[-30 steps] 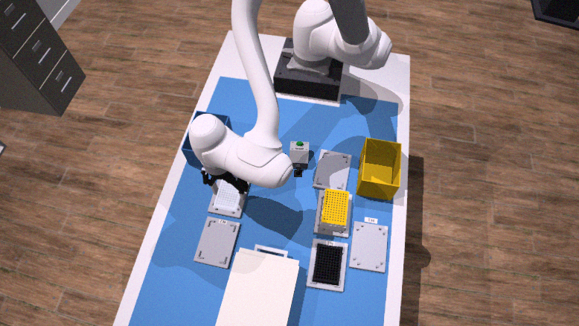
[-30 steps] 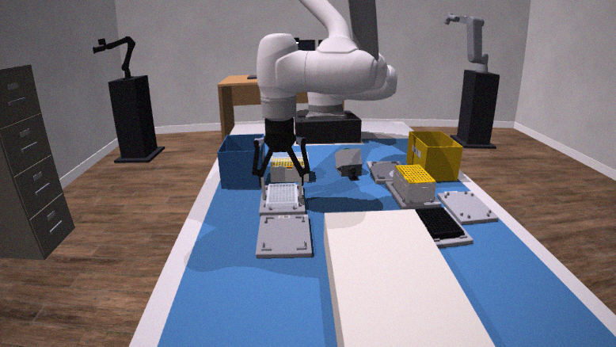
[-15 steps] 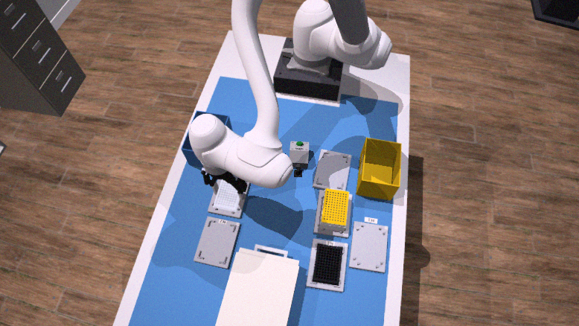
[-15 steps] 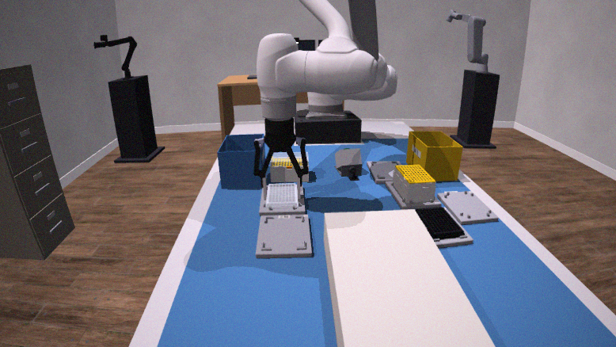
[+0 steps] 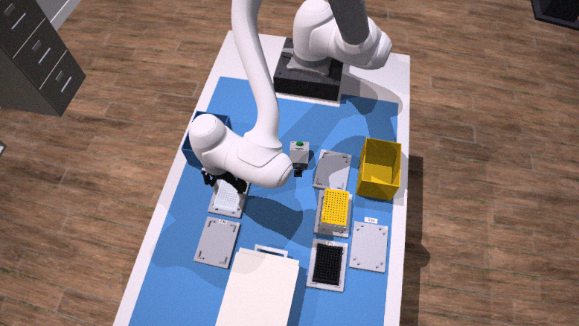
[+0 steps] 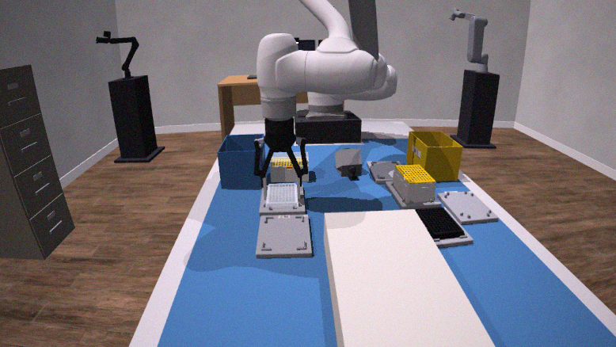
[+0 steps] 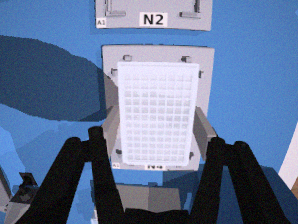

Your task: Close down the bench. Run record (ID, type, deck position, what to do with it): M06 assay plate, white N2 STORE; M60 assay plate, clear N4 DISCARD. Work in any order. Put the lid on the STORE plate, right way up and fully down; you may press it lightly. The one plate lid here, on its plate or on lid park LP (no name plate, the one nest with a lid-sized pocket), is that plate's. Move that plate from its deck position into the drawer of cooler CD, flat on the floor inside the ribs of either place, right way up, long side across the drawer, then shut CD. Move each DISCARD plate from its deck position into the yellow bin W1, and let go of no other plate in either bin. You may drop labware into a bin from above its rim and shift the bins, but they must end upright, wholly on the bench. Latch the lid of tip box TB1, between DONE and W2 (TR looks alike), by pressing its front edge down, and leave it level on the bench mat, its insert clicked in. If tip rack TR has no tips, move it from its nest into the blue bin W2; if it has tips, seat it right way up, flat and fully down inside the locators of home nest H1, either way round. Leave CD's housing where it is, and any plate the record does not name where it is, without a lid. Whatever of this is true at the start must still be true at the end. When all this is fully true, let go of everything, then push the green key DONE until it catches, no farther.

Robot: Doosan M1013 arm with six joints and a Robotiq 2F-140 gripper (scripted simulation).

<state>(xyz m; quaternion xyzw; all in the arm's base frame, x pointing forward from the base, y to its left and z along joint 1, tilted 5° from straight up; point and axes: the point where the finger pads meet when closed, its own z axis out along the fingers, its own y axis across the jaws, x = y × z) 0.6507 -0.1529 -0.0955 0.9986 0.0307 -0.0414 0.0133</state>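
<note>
Now: the clear assay plate 2 cm below my hand. Round my hand: nest N4: 3 cm below; then nest N2: 18 cm ahead, 2 cm to the left, 3 cm below; then tip box TB1: 17 cm behind, 1 cm to the left.
</note>
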